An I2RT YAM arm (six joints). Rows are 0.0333 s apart.
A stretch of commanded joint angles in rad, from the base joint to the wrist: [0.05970 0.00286 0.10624 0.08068 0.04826 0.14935]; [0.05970 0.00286 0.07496 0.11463 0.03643 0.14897]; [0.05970 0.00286 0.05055 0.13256 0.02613 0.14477]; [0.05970 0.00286 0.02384 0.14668 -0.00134 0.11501]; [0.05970 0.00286 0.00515 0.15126 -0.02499 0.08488]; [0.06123 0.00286 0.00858 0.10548 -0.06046 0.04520]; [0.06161 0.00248 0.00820 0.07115 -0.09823 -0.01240]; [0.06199 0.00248 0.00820 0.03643 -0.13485 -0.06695]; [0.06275 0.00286 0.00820 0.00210 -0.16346 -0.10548]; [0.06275 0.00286 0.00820 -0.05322 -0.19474 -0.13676]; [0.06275 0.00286 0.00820 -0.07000 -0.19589 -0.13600]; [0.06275 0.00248 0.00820 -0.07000 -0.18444 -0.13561]
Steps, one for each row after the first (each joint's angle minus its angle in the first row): [0.00000 0.00000 -0.03128 0.03395 -0.01183 -0.00038]; [0.00000 0.00000 -0.05569 0.05188 -0.02213 -0.00458]; [0.00000 0.00000 -0.08240 0.06600 -0.04960 -0.03434]; [0.00000 0.00000 -0.10109 0.07058 -0.07325 -0.06447]; [0.00153 0.00000 -0.09766 0.02480 -0.10872 -0.10415]; [0.00191 -0.00038 -0.09804 -0.00953 -0.14649 -0.16175]; [0.00229 -0.00038 -0.09804 -0.04425 -0.18311 -0.21630]; [0.00305 0.00000 -0.09804 -0.07858 -0.21172 -0.25483]; [0.00305 0.00000 -0.09804 -0.13390 -0.24300 -0.28611]; [0.00305 0.00000 -0.09804 -0.15068 -0.24415 -0.28535]; [0.00305 -0.00038 -0.09804 -0.15068 -0.23270 -0.28496]
